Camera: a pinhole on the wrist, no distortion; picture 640 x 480 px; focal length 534.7 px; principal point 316.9 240.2 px. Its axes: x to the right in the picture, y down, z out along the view. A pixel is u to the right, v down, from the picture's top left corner.
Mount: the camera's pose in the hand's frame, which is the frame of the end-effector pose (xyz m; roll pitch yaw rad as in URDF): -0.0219 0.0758 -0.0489 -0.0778 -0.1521 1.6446
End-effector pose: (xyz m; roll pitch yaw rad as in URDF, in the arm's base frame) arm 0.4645 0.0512 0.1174 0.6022 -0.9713 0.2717
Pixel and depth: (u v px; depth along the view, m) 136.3 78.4 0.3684
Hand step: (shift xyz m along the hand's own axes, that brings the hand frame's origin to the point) 0.0737 -0.0976 0.3039
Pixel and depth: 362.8 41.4 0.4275
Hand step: 0.1052 0.0549 0.3902
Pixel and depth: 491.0 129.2 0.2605
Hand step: 0.0084 0.1220 0.2248
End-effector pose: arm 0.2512 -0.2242 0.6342 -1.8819 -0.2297 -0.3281
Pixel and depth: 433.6 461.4 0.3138
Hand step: -0.1769 0.0862 0.2607
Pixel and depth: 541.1 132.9 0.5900
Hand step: 0.0387 0.2347 0.5791
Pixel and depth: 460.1 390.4 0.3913
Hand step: -0.1649 0.1111 0.3441
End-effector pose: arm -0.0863 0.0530 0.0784 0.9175 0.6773 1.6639
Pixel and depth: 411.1 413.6 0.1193
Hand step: -0.0698 0.0755 0.0689
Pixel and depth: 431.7 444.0 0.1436
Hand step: -0.0881 0.0804 0.0931
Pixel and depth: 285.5 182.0 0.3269
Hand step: -0.0068 0.0080 0.2731
